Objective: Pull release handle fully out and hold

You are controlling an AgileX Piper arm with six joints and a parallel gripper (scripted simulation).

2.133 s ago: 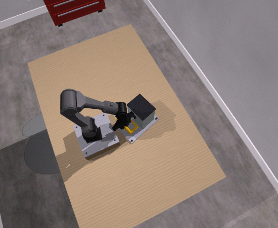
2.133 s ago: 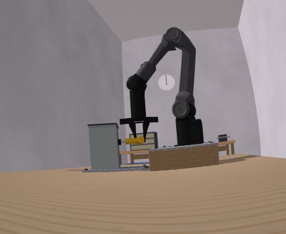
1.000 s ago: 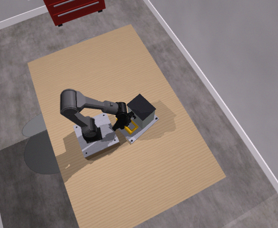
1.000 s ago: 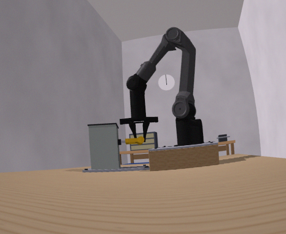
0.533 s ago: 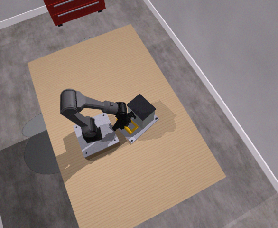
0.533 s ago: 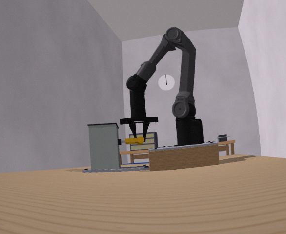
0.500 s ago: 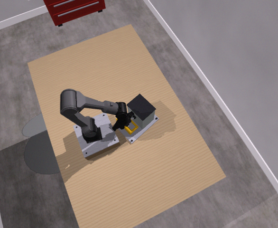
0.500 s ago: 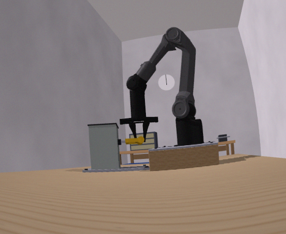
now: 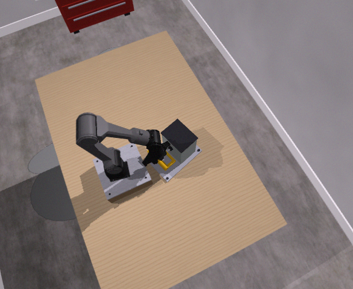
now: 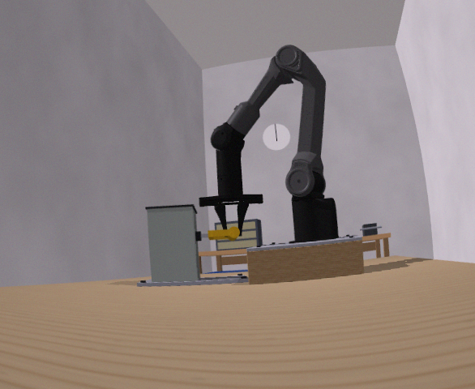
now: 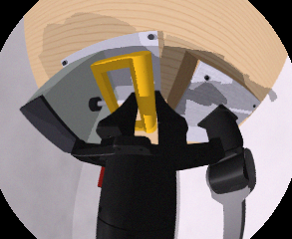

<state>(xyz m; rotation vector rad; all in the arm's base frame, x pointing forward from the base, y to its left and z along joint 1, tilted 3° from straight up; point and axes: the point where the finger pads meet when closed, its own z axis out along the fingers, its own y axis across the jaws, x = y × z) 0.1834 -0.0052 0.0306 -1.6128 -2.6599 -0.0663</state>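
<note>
My gripper is now 5 cm short of the release handle and 3 cm to the right of it. Round my hand: grey baseplate: 8 cm ahead, 4 cm to the left, 10 cm below.
</note>
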